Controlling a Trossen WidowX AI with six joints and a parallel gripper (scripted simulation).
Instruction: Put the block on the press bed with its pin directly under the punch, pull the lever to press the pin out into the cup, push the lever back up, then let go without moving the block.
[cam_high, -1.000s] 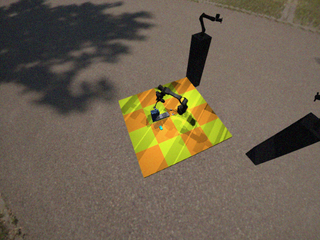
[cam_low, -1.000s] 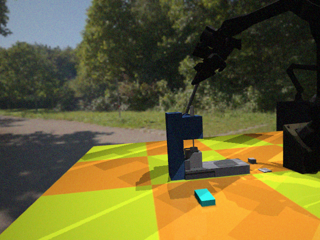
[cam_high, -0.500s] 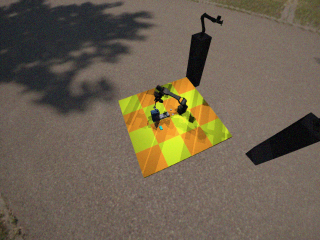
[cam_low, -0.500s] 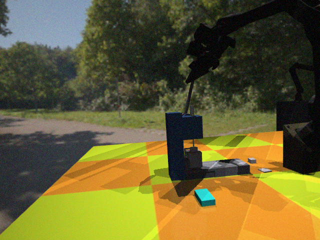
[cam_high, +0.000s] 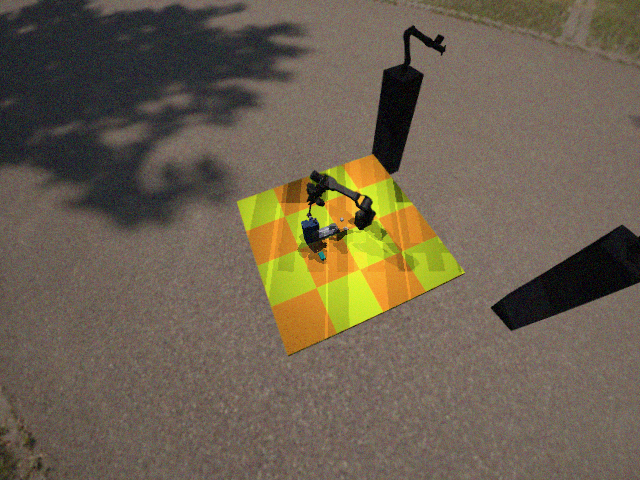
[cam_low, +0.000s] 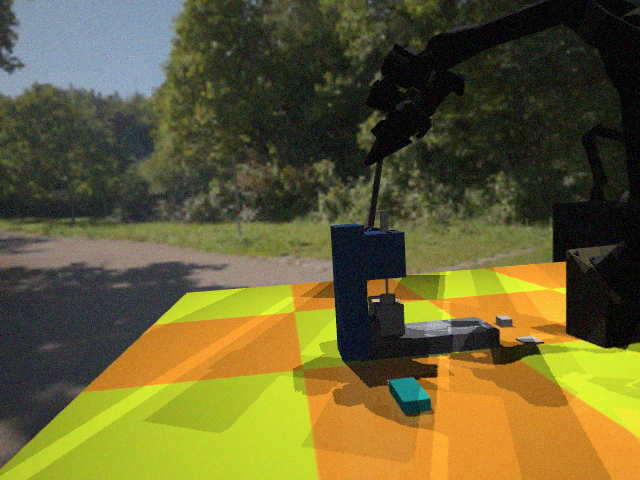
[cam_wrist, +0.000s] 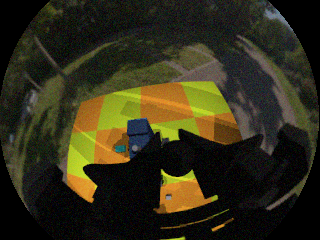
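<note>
The lever is 10 mm behind my gripper tip, 10 mm to the left of it and 50 mm below it. The rest, counted from my gripper tip: cyan block: 50 mm ahead, 240 mm to the left, 310 mm below; then thin punch: 80 mm to the left, 170 mm below; then small grey cube: 240 mm behind, 40 mm to the left, 310 mm below.
</note>
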